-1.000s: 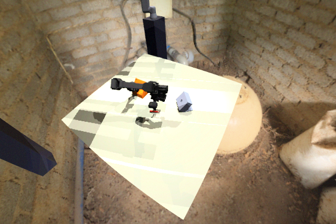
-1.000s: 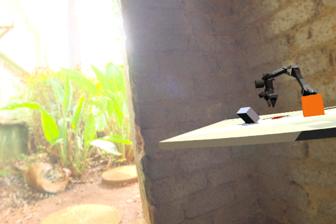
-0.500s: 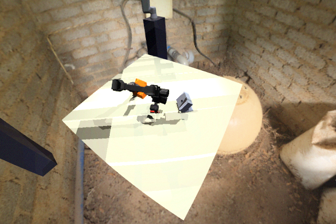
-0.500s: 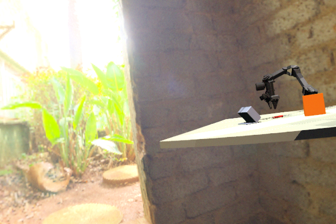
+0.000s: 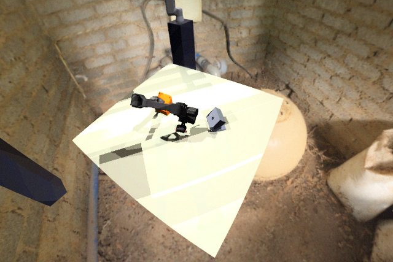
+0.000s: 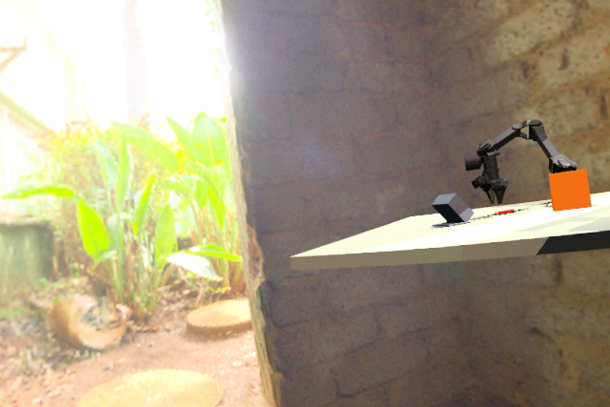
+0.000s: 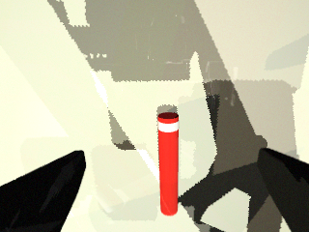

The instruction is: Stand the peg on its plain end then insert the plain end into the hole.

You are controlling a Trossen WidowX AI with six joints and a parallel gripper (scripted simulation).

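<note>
Right now the red peg is 40 mm below my gripper tip, 10 mm to the right of it and 10 mm behind it. From my gripper tip the other things lie so: sloped panel 190 mm to the left, 130 mm ahead, 10 mm above.
</note>
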